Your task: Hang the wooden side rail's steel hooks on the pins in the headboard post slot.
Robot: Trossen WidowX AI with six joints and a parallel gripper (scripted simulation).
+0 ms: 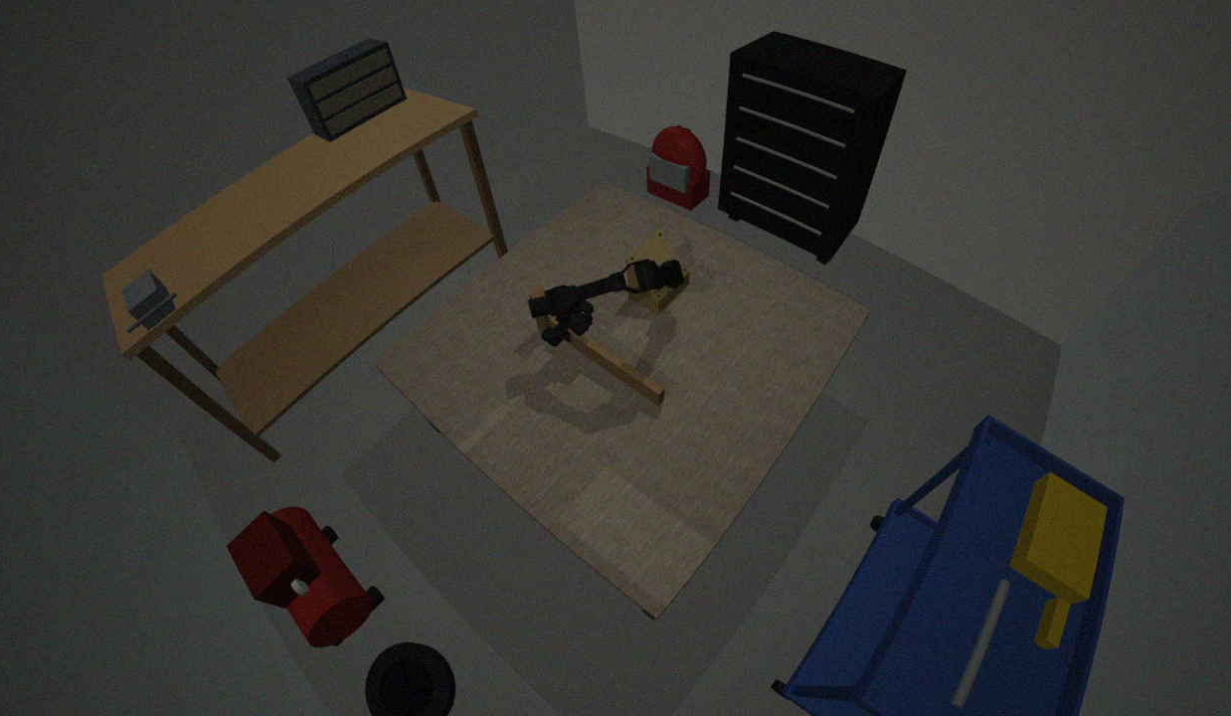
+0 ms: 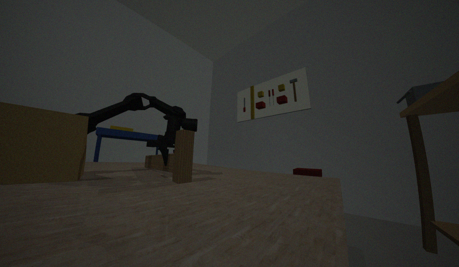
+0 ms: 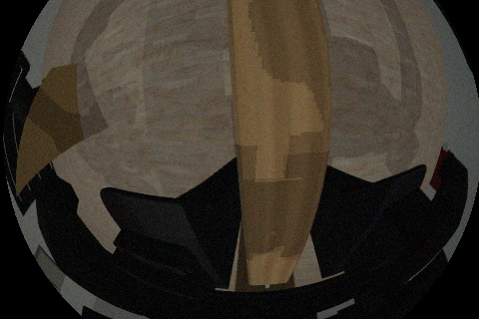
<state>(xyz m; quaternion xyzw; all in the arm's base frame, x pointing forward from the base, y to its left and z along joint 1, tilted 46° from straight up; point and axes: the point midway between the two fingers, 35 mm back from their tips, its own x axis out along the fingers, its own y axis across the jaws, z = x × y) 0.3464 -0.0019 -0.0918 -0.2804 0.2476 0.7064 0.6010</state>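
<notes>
Now: the post 120 mm to the right of my gripper tip, 40 mm above it and 10 mm ahead of it.
</notes>
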